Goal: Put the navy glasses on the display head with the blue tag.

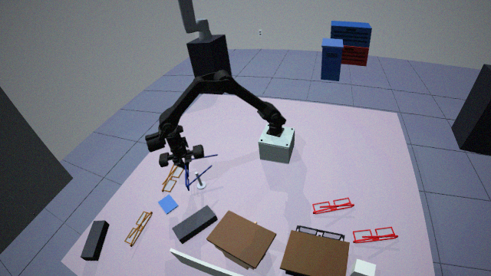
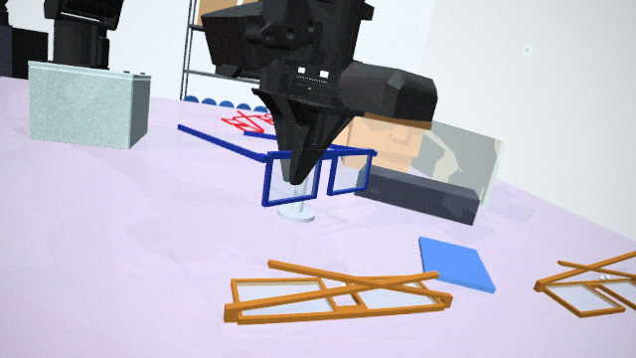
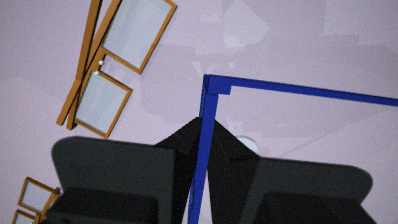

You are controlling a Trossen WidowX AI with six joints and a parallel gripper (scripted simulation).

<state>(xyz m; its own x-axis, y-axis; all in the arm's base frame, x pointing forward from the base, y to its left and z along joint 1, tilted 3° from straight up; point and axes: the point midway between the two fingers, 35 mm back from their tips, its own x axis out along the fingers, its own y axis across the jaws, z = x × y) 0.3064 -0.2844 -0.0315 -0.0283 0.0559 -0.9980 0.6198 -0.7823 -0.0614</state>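
My gripper tip is now 7 cm to the right of the white post, 3 cm above it and 2 cm short of it. Also, from my gripper tip: white panel: 49 cm to the left, 30 cm ahead; blue tag: 16 cm ahead, 5 cm below, 1 cm to the right; display head: 37 cm to the left, 17 cm ahead.
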